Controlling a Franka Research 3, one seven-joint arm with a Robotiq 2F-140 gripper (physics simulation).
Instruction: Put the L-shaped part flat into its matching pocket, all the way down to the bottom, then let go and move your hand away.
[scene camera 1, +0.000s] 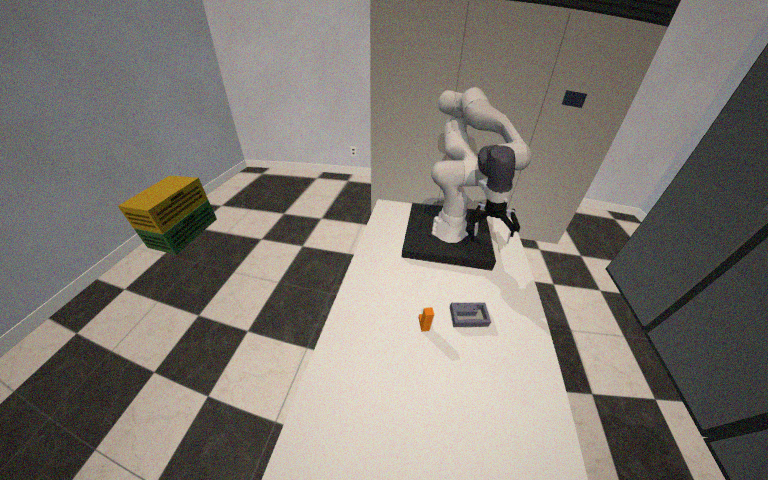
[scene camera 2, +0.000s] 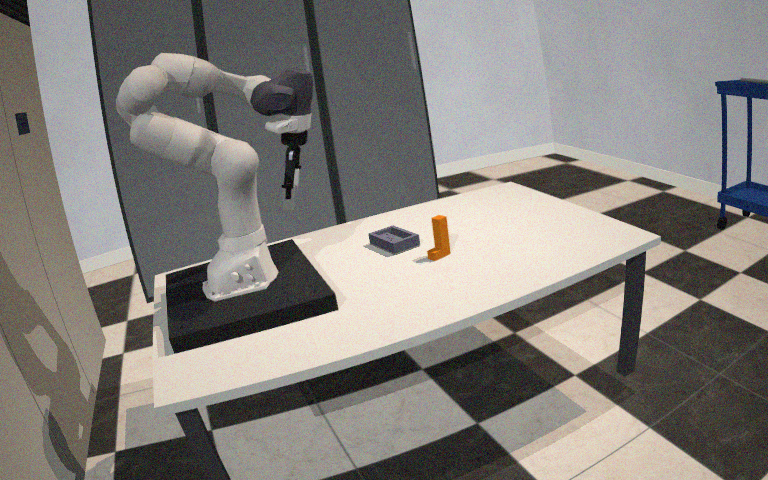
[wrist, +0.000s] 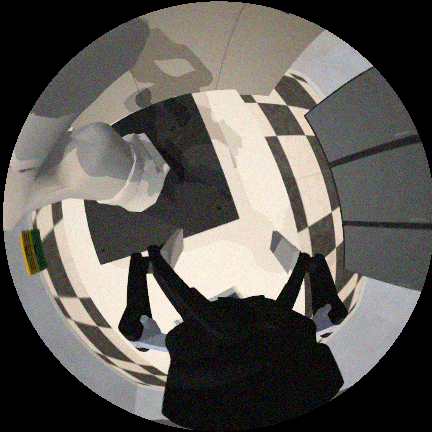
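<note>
The orange L-shaped part (scene camera 1: 426, 319) (scene camera 2: 440, 237) stands upright on the table, its long leg up and its short foot on the table top. The slate-grey block with the pocket (scene camera 1: 470, 324) (scene camera 2: 382, 243) lies flat beside it, a small gap apart, with its pocket facing up and no orange in it. My gripper (scene camera 1: 493, 233) (scene camera 2: 289, 199) (wrist: 227, 239) is open and empty. It points down, high above the table, between the robot's base and the block. The orange part does not show in the wrist view; a small grey edge shows there above the gripper's body.
The white table (scene camera 1: 424, 407) (scene camera 2: 526, 237) carries the robot's black base plate (scene camera 1: 416, 251) (scene camera 2: 305, 266) (wrist: 210, 210). Yellow and green crates (scene camera 1: 169, 220) (wrist: 33, 252) are off to the side of the table. Tall grey cabinets (scene camera 1: 696, 260) (scene camera 2: 373, 96) stand along its other side. A blue trolley (scene camera 2: 723, 141) stands farther off.
</note>
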